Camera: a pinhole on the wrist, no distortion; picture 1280 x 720 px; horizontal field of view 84.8 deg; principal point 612.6 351.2 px. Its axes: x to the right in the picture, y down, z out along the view. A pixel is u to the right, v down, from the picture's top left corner.
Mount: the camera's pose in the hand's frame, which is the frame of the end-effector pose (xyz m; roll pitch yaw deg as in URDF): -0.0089 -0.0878 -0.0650 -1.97 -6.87 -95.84
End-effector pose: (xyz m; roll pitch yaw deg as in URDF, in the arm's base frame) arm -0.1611 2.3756 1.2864 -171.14 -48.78 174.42
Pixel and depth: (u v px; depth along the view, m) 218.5 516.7 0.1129
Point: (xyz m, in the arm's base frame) -0.2091 2.3595 1.2848
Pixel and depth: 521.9 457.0 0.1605
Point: -0.2450 2.3188 1.2510
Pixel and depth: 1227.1 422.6 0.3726
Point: -0.4210 1.9792 1.1110
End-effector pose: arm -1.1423 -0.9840 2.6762 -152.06 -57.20 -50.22
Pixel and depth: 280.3 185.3 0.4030
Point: -0.9690 -1.1788 2.4301
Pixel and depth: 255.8 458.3 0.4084
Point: -0.9159 -1.2448 2.5644
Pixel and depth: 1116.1 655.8 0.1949
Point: -0.9084 -0.8673 2.7211
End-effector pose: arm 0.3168 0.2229 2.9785 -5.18 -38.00 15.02
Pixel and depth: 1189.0 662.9 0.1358
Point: 0.3406 0.0422 3.0839
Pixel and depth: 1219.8 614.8 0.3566
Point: 0.2774 -0.1350 3.3242
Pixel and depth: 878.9 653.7 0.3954
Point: 0.2752 0.0284 3.3606
